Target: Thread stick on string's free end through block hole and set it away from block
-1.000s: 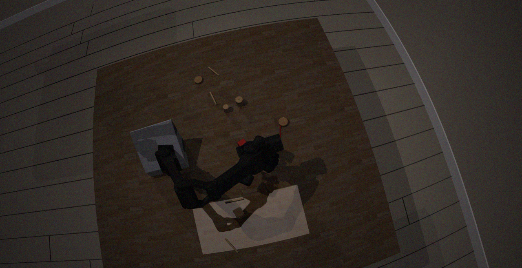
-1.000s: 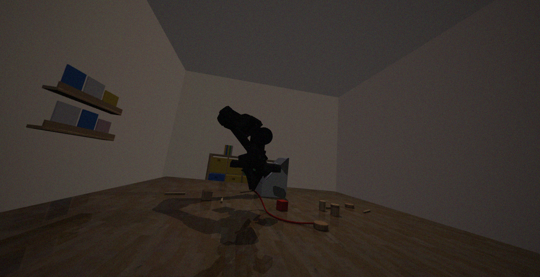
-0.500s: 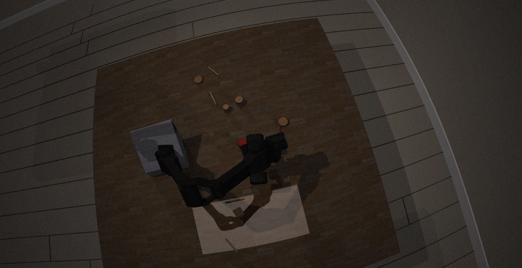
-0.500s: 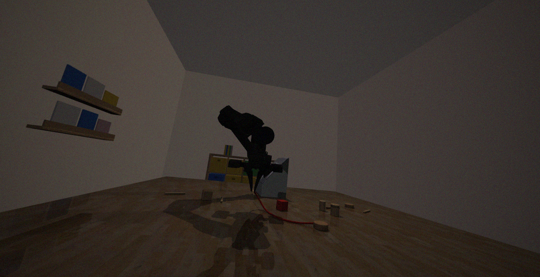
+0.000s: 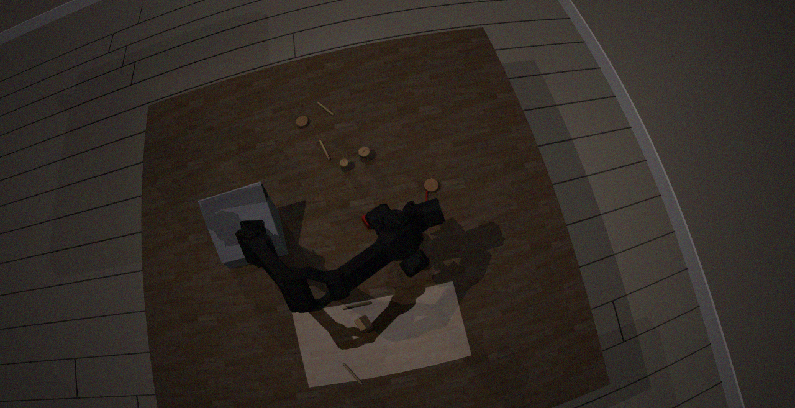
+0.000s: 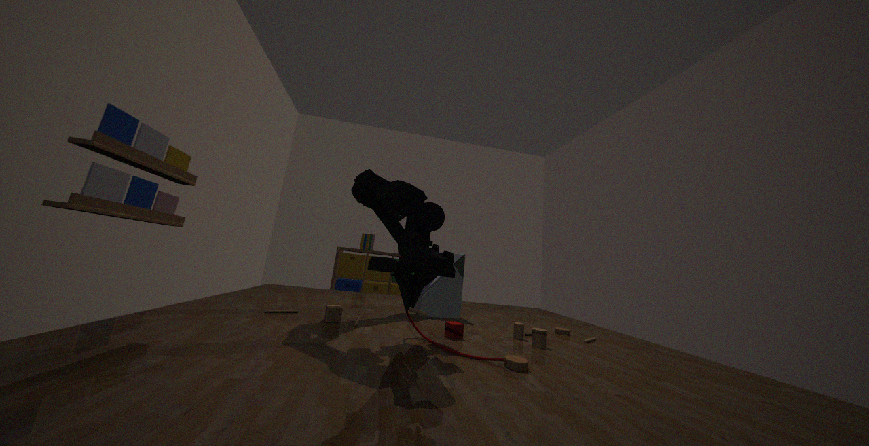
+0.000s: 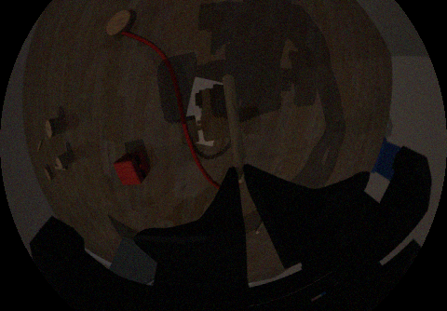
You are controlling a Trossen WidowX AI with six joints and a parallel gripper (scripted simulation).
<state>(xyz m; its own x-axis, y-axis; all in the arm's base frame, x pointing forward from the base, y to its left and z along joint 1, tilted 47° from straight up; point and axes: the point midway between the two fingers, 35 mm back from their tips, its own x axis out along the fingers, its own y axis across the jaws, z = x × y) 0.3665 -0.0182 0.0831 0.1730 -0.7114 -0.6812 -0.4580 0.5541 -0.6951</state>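
Now: the red cube 60 mm behind my gripper tip, 110 mm to the left of it and 40 mm below it. From my gripper tip the other things lie so: small wooden block: 110 mm behind, 180 mm to the right, 40 mm below.
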